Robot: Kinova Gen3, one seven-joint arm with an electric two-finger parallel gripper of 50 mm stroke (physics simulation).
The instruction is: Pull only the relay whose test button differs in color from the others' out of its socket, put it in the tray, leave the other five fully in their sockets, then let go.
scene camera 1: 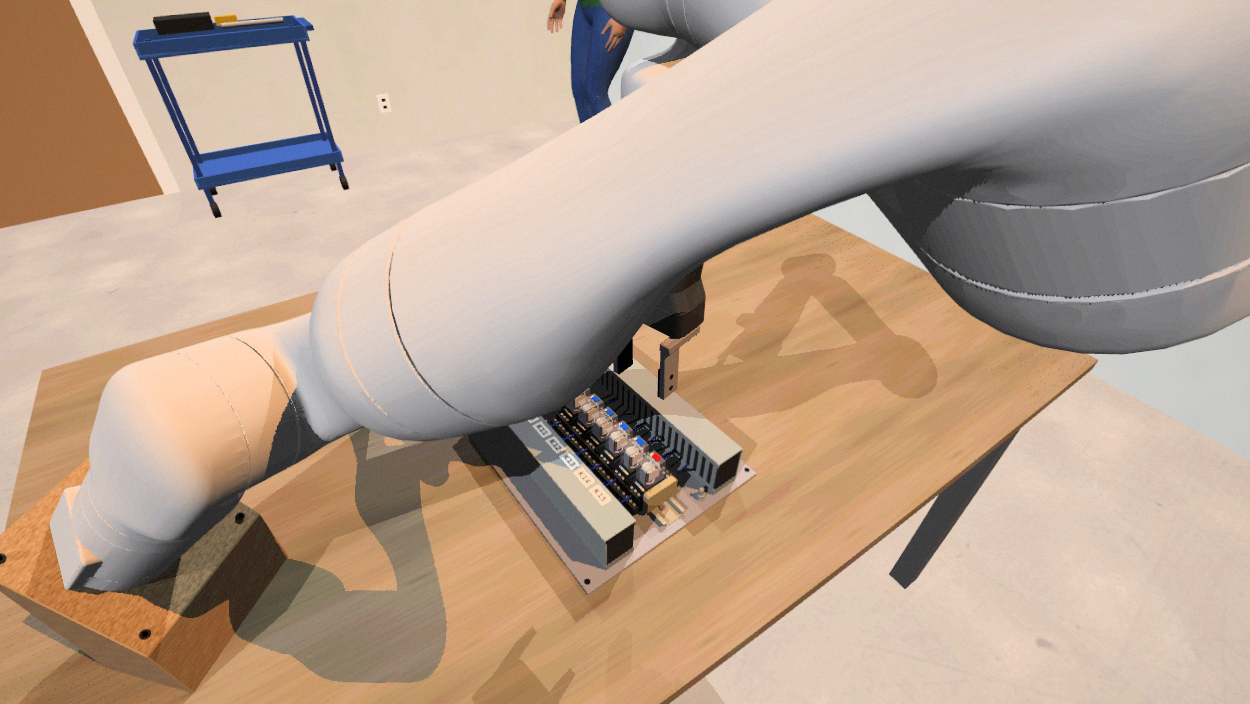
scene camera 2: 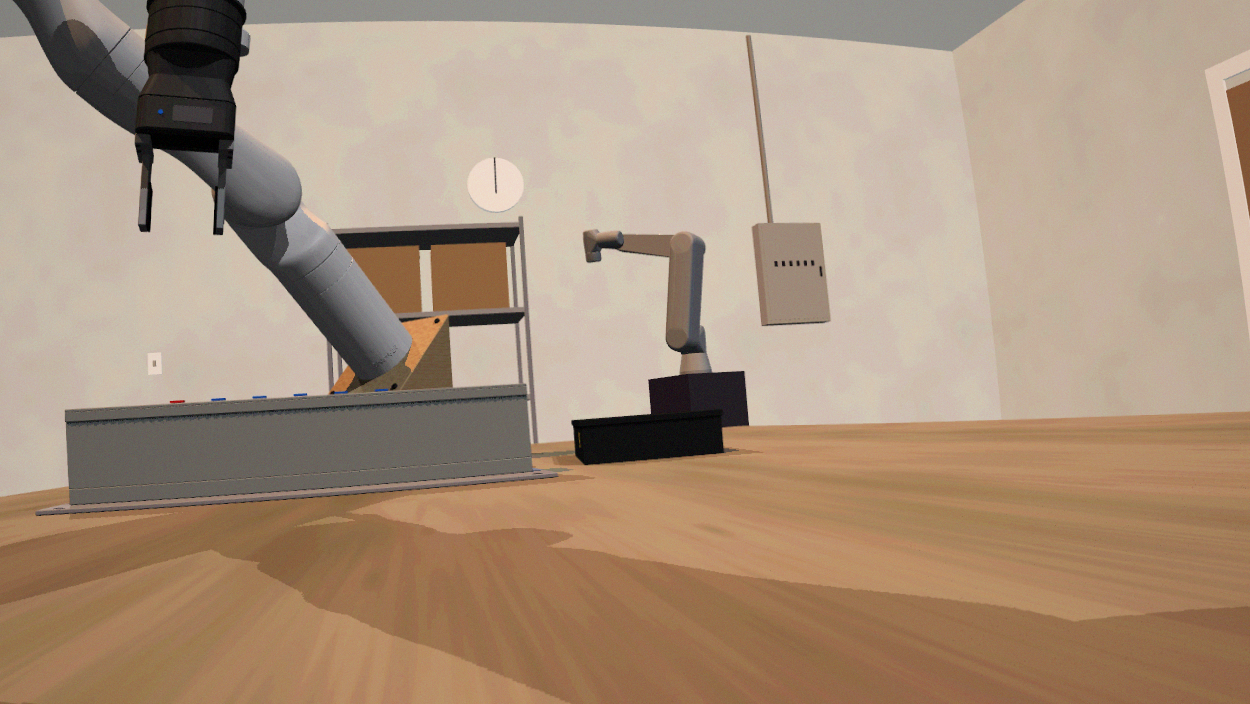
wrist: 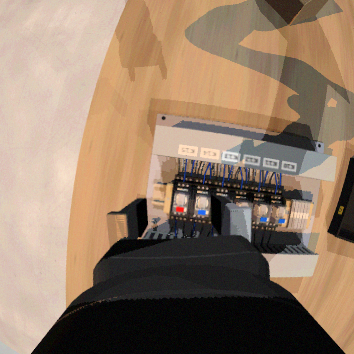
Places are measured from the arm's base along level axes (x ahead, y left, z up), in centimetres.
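Pixels of known places: gripper, fingertip midpoint: (scene camera 1: 644,380) (scene camera 2: 181,230) (wrist: 178,210); arm's base at its link origin: (scene camera 1: 124,537) (scene camera 2: 384,355).
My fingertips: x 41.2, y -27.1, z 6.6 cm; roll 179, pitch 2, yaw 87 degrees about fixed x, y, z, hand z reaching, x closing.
For each thing: its top centre in the pictures, then the offset to it from my fingertips. "pt": a spot on its surface instead.
- relay with the red test button, top centre: (scene camera 1: 651,460) (wrist: 180,203) dx +1.7, dy -0.4, dz -13.6 cm
- neighbouring relay at its top centre: (scene camera 1: 634,444) (wrist: 202,206) dx +2.4, dy +2.6, dz -13.6 cm
- black tray at its top centre: (scene camera 2: 639,415) dx +7.2, dy +36.8, dz -17.1 cm
- mounting plate at a spot on its surface: (scene camera 1: 587,577) pt dx -11.5, dy -1.9, dz -20.3 cm
- terminal block at its top centre: (wrist: 300,215) dx +6.2, dy +19.2, dz -15.9 cm
The relay with the red test button (scene camera 1: 651,468) (wrist: 181,202) sits upright in the end socket of the row; its red button (scene camera 2: 177,401) shows over the duct edge. The other relays have blue buttons, such as the neighbouring relay (scene camera 1: 633,451) (wrist: 202,204) and one farther along (wrist: 263,213). Part of the row is hidden by a finger in the wrist view and by the arm in scene camera 1. My gripper (scene camera 1: 645,376) (scene camera 2: 181,229) (wrist: 178,210) is open and empty, pointing down well above the red-button relay. The black tray (scene camera 2: 647,439) (wrist: 345,192) is hidden in scene camera 1.
Grey wire ducts (scene camera 1: 559,489) (scene camera 2: 297,447) (wrist: 167,143) stand along both sides of the relay row on the mounting plate (scene camera 1: 587,577). A terminal block (wrist: 301,214) stands at the row's end toward the tray. The arm's wooden base (scene camera 1: 166,655) stands on the table.
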